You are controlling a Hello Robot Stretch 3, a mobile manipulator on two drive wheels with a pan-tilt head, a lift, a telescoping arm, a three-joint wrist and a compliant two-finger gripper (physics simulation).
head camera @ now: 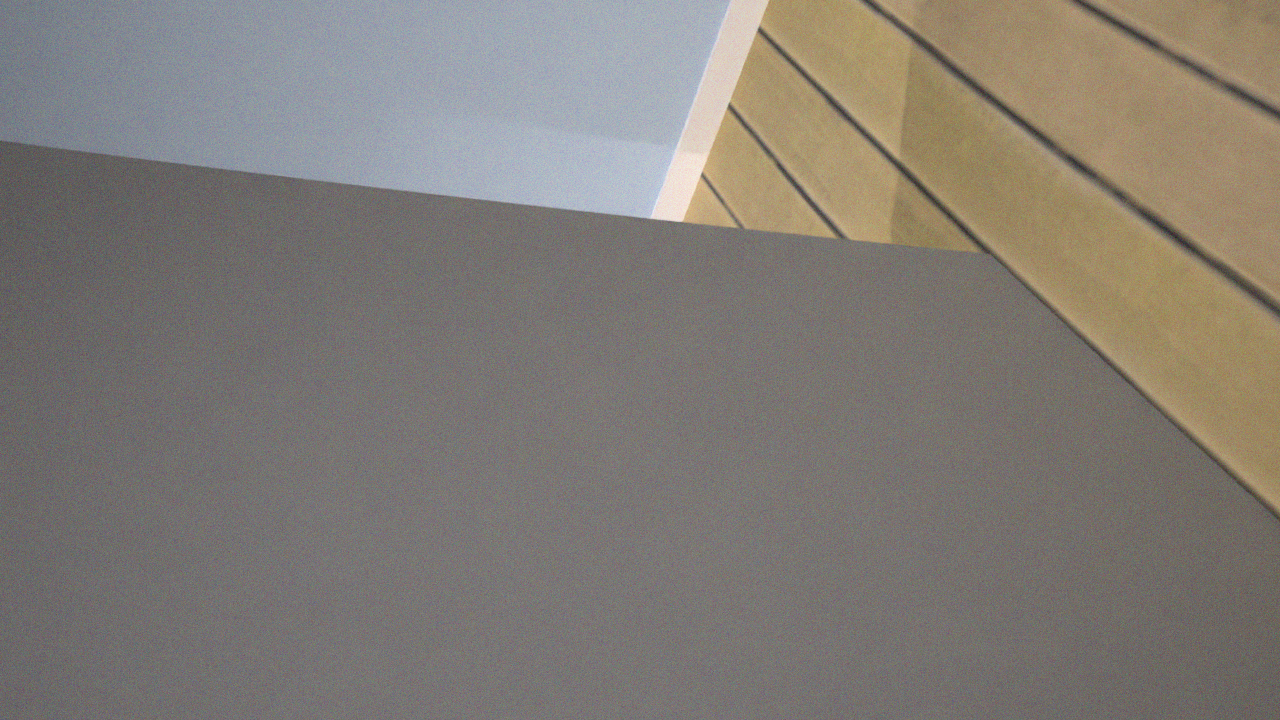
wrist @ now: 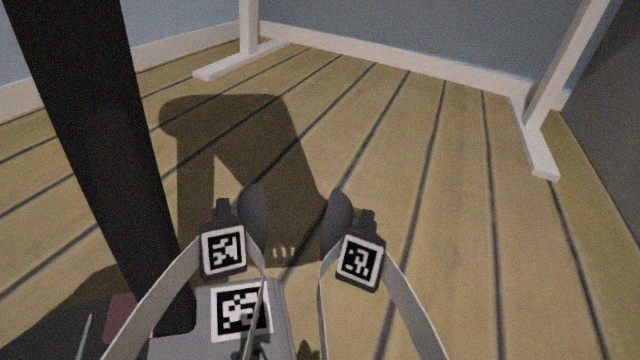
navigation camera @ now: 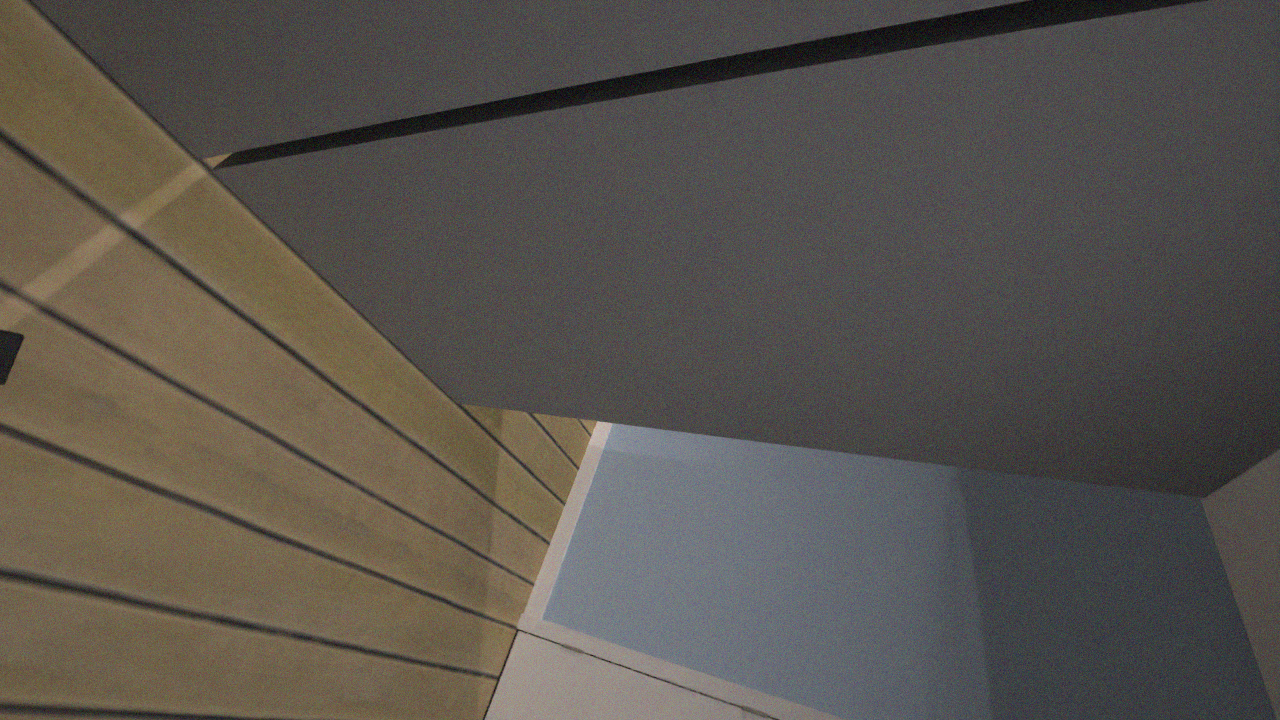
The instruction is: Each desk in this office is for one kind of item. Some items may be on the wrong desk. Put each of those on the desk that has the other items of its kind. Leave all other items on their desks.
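Places are measured from the robot's base along level axes (x right, y up, z back), in millimetres.
Pixels of known places: gripper, fingertip midpoint: (wrist: 295, 210).
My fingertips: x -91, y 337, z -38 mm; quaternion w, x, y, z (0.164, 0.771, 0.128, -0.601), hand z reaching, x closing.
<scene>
Ahead of a thing's pixels: the offset from my fingertips to its middle. "spot": to the spot under its first point.
My gripper (wrist: 295, 210) is open in the wrist view, its two dark rounded fingertips apart with floor and shadow showing between them. Two white legs of a desk show beyond it: the left leg @(spot: dx -1340, dy -180, dz -58 mm) (wrist: 248, 25) at the top, with its foot on the floor, and the right leg @(spot: dx -617, dy -66, dz -1039 mm) (wrist: 565, 65) at the upper right. The desk's top does not show in the wrist view. No desk and no items show in the head view or the navigation view.
A grey wall (head camera: 537, 447) (navigation camera: 760, 268) stands close in the head and navigation views, with a dark gap (navigation camera: 572, 94) in the navigation view. Blue wall (head camera: 358, 80) (navigation camera: 760, 555) shows past its end. A black mast (wrist: 95, 125) stands left of the gripper.
</scene>
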